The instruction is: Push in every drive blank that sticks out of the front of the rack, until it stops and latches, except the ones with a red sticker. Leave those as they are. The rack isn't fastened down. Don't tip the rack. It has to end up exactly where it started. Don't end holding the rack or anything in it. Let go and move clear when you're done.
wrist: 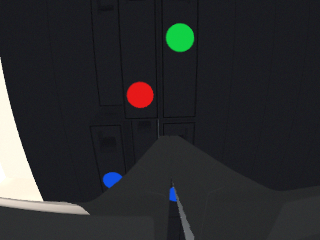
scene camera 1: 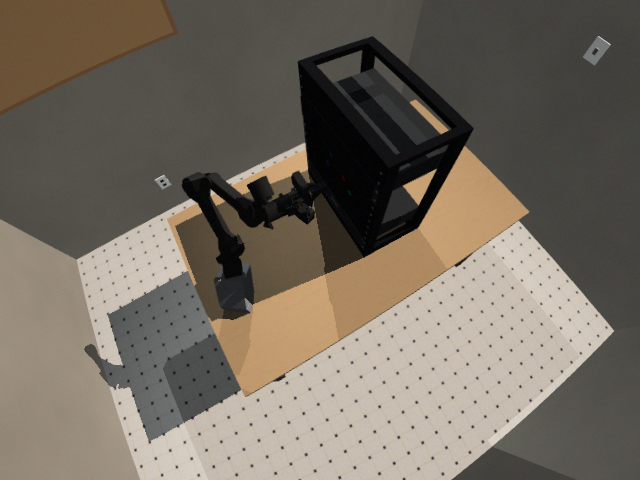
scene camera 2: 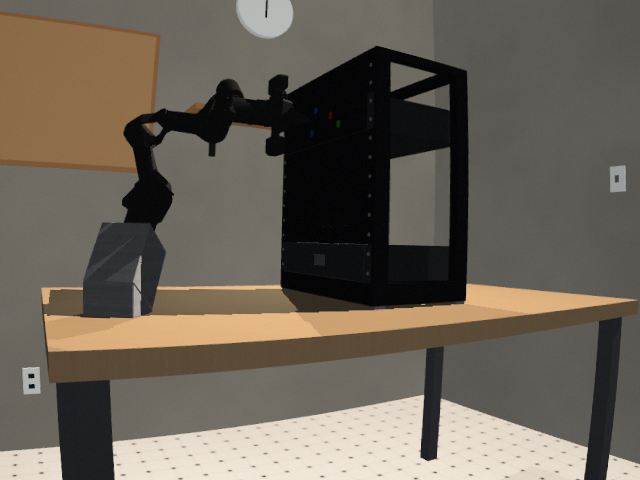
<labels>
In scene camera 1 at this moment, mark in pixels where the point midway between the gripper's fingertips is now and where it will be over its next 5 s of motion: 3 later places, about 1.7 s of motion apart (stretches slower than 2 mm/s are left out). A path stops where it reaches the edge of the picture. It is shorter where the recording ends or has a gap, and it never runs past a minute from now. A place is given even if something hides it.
My gripper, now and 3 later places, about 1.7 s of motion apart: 326,185; 328,169; 332,167; 336,165
</labels>
